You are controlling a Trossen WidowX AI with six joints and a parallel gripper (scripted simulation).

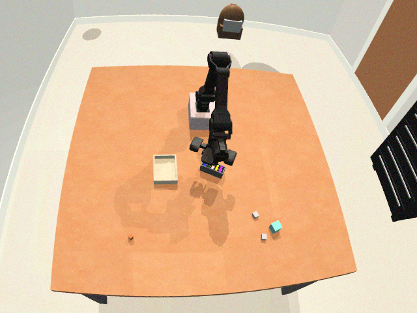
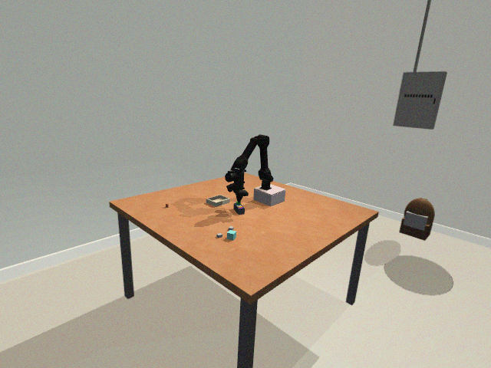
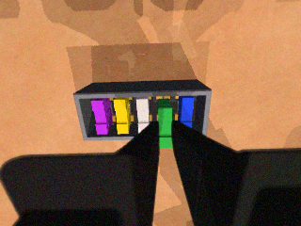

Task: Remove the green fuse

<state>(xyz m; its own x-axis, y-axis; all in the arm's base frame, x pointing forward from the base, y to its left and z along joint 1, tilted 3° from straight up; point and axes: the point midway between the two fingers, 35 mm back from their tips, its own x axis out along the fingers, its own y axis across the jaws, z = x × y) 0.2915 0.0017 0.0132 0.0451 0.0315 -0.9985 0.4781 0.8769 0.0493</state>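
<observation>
Now: gripper tip 1 cm short of the white fuse, 1 cm to the right of it and 3 cm above it. From my gripper tip the other things lie so: yellow fuse: 2 cm ahead, 3 cm to the left, 3 cm below; green fuse: 1 cm below; blue fuse: 1 cm behind, 2 cm to the right, 3 cm below.
</observation>
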